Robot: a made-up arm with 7 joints.
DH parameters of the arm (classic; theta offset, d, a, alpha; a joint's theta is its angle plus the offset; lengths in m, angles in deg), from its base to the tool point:
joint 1: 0 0.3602 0 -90
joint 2: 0 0 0 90
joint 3: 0 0.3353 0.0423 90
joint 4: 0 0 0.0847 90
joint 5: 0 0.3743 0 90
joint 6: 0 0 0.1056 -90
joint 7: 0 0.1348 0 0
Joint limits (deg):
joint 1: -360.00..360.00
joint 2: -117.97..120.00
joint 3: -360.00..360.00
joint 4: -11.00..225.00
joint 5: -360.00..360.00
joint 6: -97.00..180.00
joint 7: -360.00..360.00
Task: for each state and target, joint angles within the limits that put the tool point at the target. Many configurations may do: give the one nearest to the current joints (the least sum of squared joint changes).
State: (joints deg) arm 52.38 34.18 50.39 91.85 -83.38 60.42 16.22
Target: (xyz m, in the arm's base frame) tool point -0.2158 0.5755 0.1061
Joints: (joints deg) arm 71.70 63.59 46.96 79.70 -82.77 58.33 16.22
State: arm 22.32 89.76 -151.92 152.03 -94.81 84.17 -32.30
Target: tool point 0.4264 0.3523 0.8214
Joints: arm 35.68 83.44 -161.06 122.64 -78.54 115.32 -32.30
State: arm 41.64 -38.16 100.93 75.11 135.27 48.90 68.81
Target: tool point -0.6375 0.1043 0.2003
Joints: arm 39.31 -61.61 122.46 74.38 134.50 52.25 68.81
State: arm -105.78 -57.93 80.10 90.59 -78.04 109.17 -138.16
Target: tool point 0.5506 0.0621 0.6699
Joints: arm -111.67 -61.97 90.18 88.66 -77.52 103.72 -138.16
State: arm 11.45 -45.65 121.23 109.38 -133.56 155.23 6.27
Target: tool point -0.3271 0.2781 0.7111
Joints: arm 6.45 -35.73 114.48 85.56 -119.41 176.40 6.27
